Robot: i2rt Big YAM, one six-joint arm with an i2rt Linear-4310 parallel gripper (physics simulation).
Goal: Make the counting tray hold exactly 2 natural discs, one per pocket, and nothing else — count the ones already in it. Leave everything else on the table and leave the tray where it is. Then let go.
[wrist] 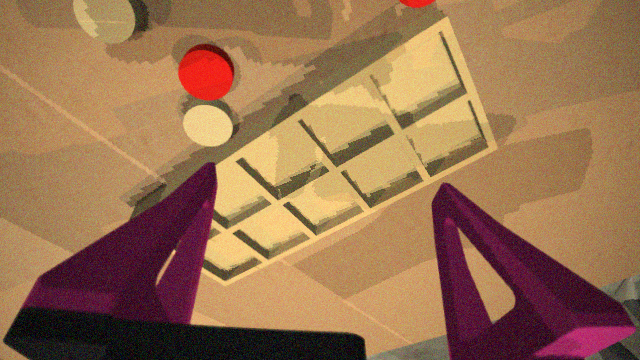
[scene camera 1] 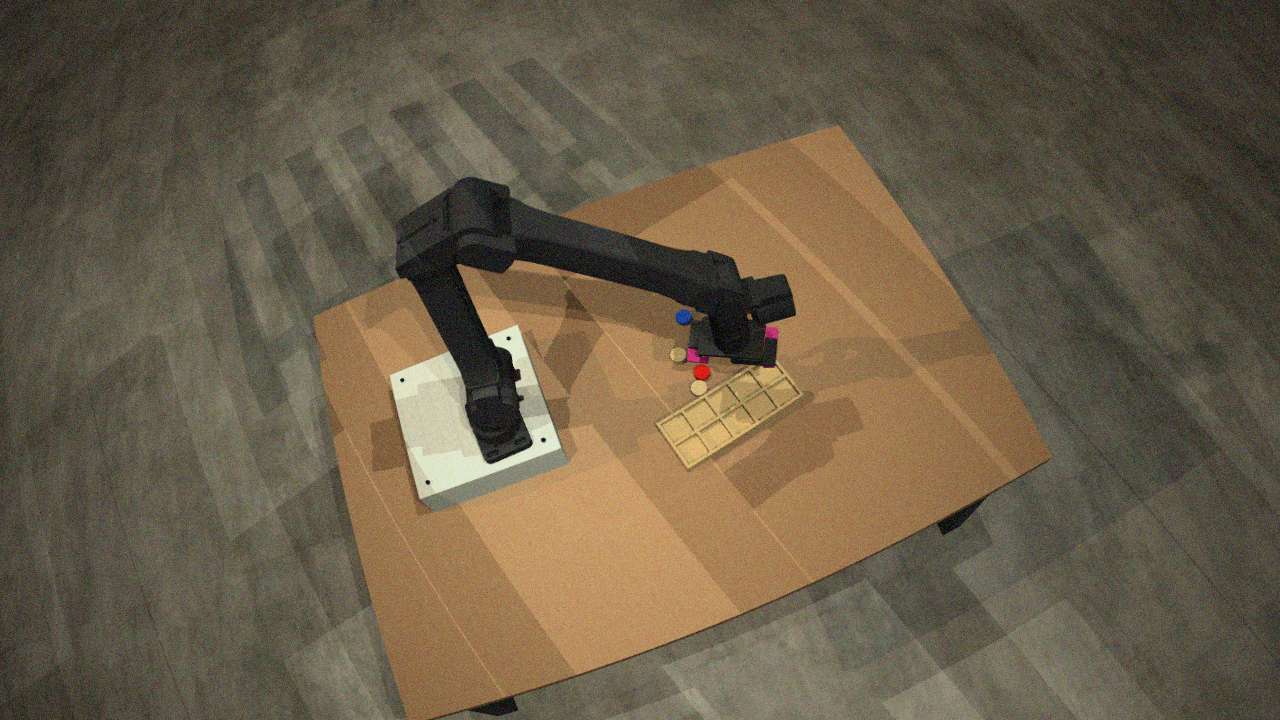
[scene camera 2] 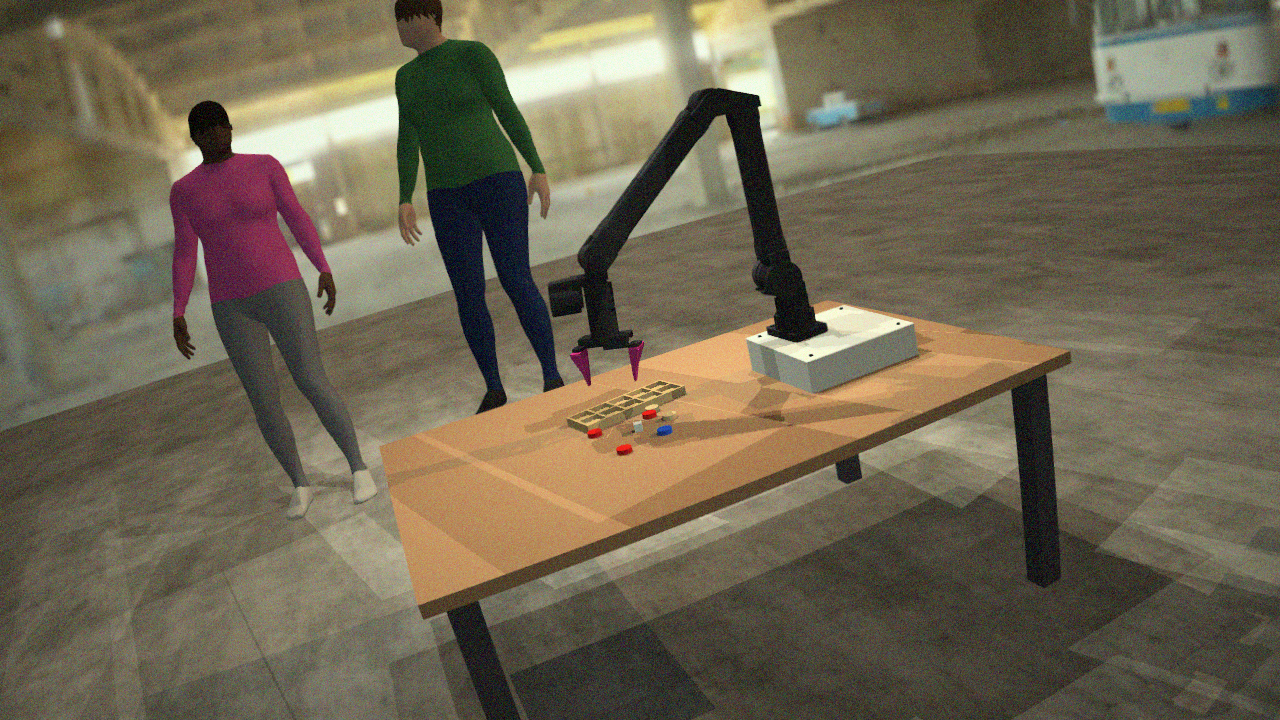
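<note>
The counting tray (scene camera 1: 744,430) (scene camera 2: 633,411) (wrist: 367,212) is a tan two-row tray. I see no disc in its visible pockets; a finger hides part of one end in the wrist view. One natural disc (scene camera 1: 698,387) (scene camera 2: 652,407) (wrist: 208,125) lies on the table close beside the tray's long side. Another natural disc (scene camera 1: 677,354) (scene camera 2: 669,415) (wrist: 104,20) lies farther from the tray. My gripper (scene camera 1: 733,347) (scene camera 2: 612,381) (wrist: 330,183) is open and empty, with its magenta fingers raised above the tray area.
A red disc (scene camera 1: 701,371) (scene camera 2: 649,414) (wrist: 206,74) lies right beside the nearer natural disc. Two more red discs (scene camera 2: 594,433) (scene camera 2: 623,449), a blue disc (scene camera 1: 682,317) (scene camera 2: 664,430) and a small white block (scene camera 2: 637,427) lie on the same side of the tray.
</note>
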